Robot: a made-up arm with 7 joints.
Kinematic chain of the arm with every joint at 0, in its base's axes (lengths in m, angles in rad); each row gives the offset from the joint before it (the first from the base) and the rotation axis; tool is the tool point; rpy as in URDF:
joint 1: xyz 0 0 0.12 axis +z
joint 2: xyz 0 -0.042 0.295 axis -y
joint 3: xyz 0 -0.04 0.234 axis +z
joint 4: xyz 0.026 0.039 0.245 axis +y
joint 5: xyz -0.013 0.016 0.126 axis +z
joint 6: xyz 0 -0.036 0.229 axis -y
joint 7: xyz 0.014 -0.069 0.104 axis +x
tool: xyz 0 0 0 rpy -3.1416 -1.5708 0
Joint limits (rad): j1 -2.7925..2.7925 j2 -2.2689..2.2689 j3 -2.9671..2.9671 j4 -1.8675..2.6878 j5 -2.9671..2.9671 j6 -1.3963..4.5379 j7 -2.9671..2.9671
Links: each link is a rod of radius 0.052 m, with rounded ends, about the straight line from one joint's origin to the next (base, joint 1, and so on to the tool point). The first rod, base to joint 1, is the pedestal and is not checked.
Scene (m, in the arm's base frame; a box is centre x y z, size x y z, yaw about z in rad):
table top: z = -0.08
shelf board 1: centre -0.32 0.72 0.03 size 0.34 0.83 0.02 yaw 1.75
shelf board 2: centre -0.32 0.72 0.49 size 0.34 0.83 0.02 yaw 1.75
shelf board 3: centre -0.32 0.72 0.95 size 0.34 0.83 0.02 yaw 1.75
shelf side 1: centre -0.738 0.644 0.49 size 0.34 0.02 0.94 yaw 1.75
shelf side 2: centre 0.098 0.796 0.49 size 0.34 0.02 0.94 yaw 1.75
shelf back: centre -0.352 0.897 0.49 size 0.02 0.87 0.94 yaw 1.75
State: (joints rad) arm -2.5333 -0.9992 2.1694 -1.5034 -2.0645 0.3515 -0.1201
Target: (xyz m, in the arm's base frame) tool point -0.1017 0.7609 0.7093
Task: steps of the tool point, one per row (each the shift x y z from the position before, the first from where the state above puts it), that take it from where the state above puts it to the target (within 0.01 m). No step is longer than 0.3 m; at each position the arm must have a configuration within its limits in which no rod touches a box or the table.
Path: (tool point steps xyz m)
1: -0.0918 -0.1647 0.1862
2: 0.0404 -0.1553 0.2217
3: 0.1585 -0.0788 0.2071
4: 0.2210 0.0343 0.1422
5: 0.2110 0.1386 0.0427
6: 0.1409 0.1930 -0.0650
7: 0.0450 0.1791 -0.1524
8: -0.0390 0.1064 -0.1980
9: -0.0855 0.0065 -0.1945
10: -0.0030 0.1197 0.0184
11: -0.0211 0.1106 0.0007
12: -0.0347 0.0943 -0.0191

